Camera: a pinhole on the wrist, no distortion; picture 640 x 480 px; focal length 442.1 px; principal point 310.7 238.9 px. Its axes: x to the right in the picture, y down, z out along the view. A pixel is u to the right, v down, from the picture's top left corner.
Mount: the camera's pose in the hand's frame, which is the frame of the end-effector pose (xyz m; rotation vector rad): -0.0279 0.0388 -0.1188 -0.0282 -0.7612 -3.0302
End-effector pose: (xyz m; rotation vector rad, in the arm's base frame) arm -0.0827 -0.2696 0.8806 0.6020 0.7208 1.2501
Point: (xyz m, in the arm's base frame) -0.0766 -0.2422 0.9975
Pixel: 235.8 348.2
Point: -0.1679 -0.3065 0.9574
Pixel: 437.3 209.1
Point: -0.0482 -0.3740 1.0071
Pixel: 510.7 444.2
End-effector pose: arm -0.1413 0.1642 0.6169 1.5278 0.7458 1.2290
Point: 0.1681 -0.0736 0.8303
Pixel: 336.7 284.6
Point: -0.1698 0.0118 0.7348
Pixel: 502.9 133.2
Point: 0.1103 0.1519 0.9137
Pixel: 119.1 225.2
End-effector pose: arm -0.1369 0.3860 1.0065 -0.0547 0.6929 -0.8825
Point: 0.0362 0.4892 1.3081
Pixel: 466.3 409.5
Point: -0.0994 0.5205 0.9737
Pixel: 453.5 98.8
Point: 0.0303 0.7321 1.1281
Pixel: 606.8 66.0
